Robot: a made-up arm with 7 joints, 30 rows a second.
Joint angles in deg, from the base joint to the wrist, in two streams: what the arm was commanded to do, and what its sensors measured. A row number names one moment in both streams.
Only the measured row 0 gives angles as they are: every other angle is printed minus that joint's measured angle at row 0.
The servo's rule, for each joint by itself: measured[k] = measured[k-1] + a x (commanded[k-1-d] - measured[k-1]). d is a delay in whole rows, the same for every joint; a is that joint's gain. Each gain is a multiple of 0.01, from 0.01 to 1. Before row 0 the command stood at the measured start. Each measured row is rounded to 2 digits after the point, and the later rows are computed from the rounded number. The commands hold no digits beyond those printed.
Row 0, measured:
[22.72 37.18 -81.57 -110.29 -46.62 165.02 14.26]
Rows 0 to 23, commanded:
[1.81 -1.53 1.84 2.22 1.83 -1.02 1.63]
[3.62 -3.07 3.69 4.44 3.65 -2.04 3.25]
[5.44 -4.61 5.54 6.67 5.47 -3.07 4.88]
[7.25 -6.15 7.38 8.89 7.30 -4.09 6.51]
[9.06 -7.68 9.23 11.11 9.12 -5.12 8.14]
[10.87 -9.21 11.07 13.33 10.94 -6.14 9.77]
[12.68 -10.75 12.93 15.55 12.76 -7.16 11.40]
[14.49 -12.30 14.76 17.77 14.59 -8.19 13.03]
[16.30 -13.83 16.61 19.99 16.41 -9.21 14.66]
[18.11 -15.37 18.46 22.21 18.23 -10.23 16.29]
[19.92 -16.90 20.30 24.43 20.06 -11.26 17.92]
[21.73 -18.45 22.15 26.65 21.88 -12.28 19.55]
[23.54 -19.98 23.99 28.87 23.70 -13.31 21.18]
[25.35 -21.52 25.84 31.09 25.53 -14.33 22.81]
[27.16 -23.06 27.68 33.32 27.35 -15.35 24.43]
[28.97 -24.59 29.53 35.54 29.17 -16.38 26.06]
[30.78 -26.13 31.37 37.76 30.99 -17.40 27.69]
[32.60 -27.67 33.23 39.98 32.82 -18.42 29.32]
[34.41 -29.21 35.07 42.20 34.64 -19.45 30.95]
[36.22 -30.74 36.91 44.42 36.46 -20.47 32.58]
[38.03 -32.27 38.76 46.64 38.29 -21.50 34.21]
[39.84 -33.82 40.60 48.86 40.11 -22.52 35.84]
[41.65 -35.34 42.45 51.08 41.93 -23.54 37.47]
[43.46 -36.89 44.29 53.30 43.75 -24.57 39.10]
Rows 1 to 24, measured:
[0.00 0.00 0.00 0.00 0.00 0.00 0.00]
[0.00 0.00 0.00 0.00 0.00 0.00 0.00]
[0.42 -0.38 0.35 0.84 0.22 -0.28 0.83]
[1.16 -1.05 0.98 2.21 0.63 -0.76 2.06]
[2.14 -1.94 1.85 3.90 1.21 -1.38 3.50]
[3.32 -2.99 2.90 5.80 1.94 -2.11 5.04]
[4.64 -4.16 4.10 7.82 2.80 -2.92 6.62]
[6.07 -5.42 5.42 9.91 3.78 -3.79 8.23]
[7.59 -6.75 6.85 12.05 4.86 -4.70 9.85]
[9.18 -8.14 8.35 14.22 6.03 -5.64 11.47]
[10.82 -9.56 9.92 16.41 7.28 -6.60 13.10]
[12.50 -11.01 11.54 18.61 8.59 -7.58 14.73]
[14.21 -12.48 13.20 20.82 9.97 -8.57 16.36]
[15.94 -13.97 14.90 23.04 11.40 -9.57 17.99]
[17.69 -15.47 16.63 25.26 12.88 -10.58 19.62]
[19.45 -16.98 18.38 27.48 14.40 -11.59 21.25]
[21.22 -18.50 20.15 29.70 15.95 -12.61 22.87]
[23.00 -20.02 21.93 31.92 17.54 -13.63 24.50]
[24.79 -21.55 23.72 34.14 19.15 -14.65 26.13]
[26.59 -23.08 25.53 36.36 20.79 -15.67 27.76]
[28.39 -24.61 27.34 38.58 22.45 -16.69 29.39]
[30.19 -26.14 29.16 40.80 24.13 -17.71 31.02]
[31.99 -27.67 30.98 43.02 25.83 -18.73 32.65]
[33.80 -29.21 32.81 45.24 27.54 -19.75 34.28]
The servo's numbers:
d 2
a 0.23 0.25 0.19 0.38 0.12 0.27 0.51

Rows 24 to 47, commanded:
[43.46 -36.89 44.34 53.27 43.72 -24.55 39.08]
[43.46 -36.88 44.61 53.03 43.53 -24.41 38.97]
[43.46 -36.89 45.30 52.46 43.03 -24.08 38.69]
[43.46 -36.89 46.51 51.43 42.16 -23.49 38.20]
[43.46 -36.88 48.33 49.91 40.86 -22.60 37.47]
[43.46 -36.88 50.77 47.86 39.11 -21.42 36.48]
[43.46 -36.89 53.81 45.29 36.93 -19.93 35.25]
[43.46 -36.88 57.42 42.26 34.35 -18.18 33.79]
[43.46 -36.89 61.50 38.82 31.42 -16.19 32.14]
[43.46 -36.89 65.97 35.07 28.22 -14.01 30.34]
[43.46 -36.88 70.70 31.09 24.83 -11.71 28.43]
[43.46 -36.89 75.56 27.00 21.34 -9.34 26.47]
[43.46 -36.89 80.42 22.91 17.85 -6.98 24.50]
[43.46 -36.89 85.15 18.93 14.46 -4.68 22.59]
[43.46 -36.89 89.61 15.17 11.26 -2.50 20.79]
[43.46 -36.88 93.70 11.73 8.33 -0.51 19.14]
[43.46 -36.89 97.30 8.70 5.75 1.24 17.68]
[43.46 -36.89 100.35 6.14 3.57 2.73 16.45]
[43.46 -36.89 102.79 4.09 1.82 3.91 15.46]
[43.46 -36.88 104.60 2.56 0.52 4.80 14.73]
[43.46 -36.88 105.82 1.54 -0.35 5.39 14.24]
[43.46 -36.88 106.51 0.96 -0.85 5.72 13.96]
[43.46 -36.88 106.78 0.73 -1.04 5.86 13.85]
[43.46 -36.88 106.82 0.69 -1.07 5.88 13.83]
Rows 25 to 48, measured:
[35.61 -30.74 34.64 47.46 29.27 -20.77 35.91]
[37.42 -32.28 36.47 49.68 31.01 -21.80 37.54]
[38.81 -33.43 37.97 51.04 32.54 -22.54 38.33]
[39.88 -34.29 39.23 51.80 33.86 -23.04 38.66]
[40.70 -34.94 40.38 52.05 34.96 -23.32 38.68]
[41.33 -35.43 41.54 51.81 35.82 -23.37 38.44]
[41.82 -35.79 42.83 51.09 36.42 -23.16 37.95]
[42.20 -36.06 44.34 49.86 36.74 -22.69 37.20]
[42.49 -36.27 46.14 48.12 36.76 -21.94 36.21]
[42.71 -36.42 48.28 45.89 36.47 -20.92 34.98]
[42.88 -36.54 50.79 43.20 35.86 -19.64 33.53]
[43.01 -36.63 53.67 40.11 34.94 -18.12 31.90]
[43.11 -36.69 56.91 36.68 33.73 -16.39 30.13]
[43.19 -36.74 60.45 33.00 32.24 -14.49 28.26]
[43.25 -36.78 64.24 29.17 30.51 -12.46 26.34]
[43.30 -36.81 68.21 25.28 28.58 -10.36 24.43]
[43.34 -36.83 72.28 21.44 26.50 -8.24 22.57]
[43.37 -36.84 76.35 17.75 24.32 -6.15 20.82]
[43.39 -36.85 80.33 14.31 22.09 -4.15 19.22]
[43.41 -36.86 84.13 11.21 19.87 -2.29 17.81]
[43.42 -36.87 87.68 8.50 17.70 -0.62 16.61]
[43.43 -36.87 90.89 6.24 15.64 0.84 15.65]
[43.44 -36.87 93.73 4.45 13.72 2.07 14.93]
[43.44 -36.87 96.16 3.12 11.97 3.06 14.44]

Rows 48 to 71, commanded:
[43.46 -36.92 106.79 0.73 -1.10 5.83 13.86]
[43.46 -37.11 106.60 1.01 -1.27 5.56 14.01]
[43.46 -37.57 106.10 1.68 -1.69 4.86 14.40]
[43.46 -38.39 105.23 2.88 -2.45 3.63 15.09]
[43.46 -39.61 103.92 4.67 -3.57 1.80 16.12]
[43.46 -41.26 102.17 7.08 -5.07 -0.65 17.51]
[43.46 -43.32 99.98 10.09 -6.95 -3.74 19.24]
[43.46 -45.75 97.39 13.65 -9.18 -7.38 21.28]
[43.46 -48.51 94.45 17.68 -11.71 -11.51 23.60]
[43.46 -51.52 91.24 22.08 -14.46 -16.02 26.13]
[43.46 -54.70 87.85 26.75 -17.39 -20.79 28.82]
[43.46 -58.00 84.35 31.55 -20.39 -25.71 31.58]
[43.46 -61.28 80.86 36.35 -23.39 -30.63 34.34]
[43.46 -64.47 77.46 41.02 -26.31 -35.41 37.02]
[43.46 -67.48 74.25 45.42 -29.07 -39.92 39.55]
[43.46 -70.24 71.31 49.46 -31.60 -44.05 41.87]
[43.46 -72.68 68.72 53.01 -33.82 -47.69 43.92]
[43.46 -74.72 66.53 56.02 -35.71 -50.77 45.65]
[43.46 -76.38 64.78 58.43 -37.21 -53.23 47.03]
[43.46 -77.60 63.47 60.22 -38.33 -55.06 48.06]
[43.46 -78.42 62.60 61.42 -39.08 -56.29 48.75]
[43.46 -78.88 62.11 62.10 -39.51 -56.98 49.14]
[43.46 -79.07 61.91 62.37 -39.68 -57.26 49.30]
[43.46 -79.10 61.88 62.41 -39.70 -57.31 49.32]
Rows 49 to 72, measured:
[43.44 -36.87 98.18 2.21 10.41 3.82 14.14]
[43.44 -36.87 99.82 1.63 9.03 4.38 13.98]
[43.44 -36.88 101.14 1.29 7.81 4.77 13.92]
[43.44 -36.94 102.18 1.18 6.72 4.98 13.97]
[43.44 -37.10 102.92 1.37 5.71 4.95 14.19]
[43.44 -37.42 103.36 1.94 4.73 4.59 14.65]
[43.44 -37.97 103.47 2.98 3.73 3.84 15.40]
[43.44 -38.79 103.22 4.54 2.67 2.63 16.48]
[43.44 -39.92 102.60 6.65 1.52 0.91 17.89]
[43.44 -41.38 101.61 9.31 0.24 -1.33 19.62]
[43.44 -43.16 100.25 12.49 -1.19 -4.08 21.65]
[43.44 -45.25 98.54 16.13 -2.78 -7.30 23.93]
[43.44 -47.61 96.51 20.17 -4.53 -10.94 26.42]
[43.44 -50.21 94.20 24.49 -6.43 -14.93 29.05]
[43.44 -52.98 91.67 29.00 -8.47 -19.17 31.75]
[43.44 -55.85 88.97 33.57 -10.61 -23.55 34.44]
[43.44 -58.76 86.17 38.07 -12.83 -27.97 37.05]
[43.44 -61.63 83.35 42.40 -15.08 -32.31 39.51]
[43.44 -64.39 80.57 46.43 -17.33 -36.46 41.76]
[43.44 -66.97 77.90 50.07 -19.54 -40.32 43.74]
[43.44 -69.32 75.41 53.25 -21.66 -43.81 45.42]
[43.44 -71.39 73.14 55.90 -23.66 -46.85 46.77]
[43.44 -73.15 71.14 58.00 -25.51 -49.40 47.78]
[43.44 -74.58 69.42 59.56 -27.19 -51.45 48.47]

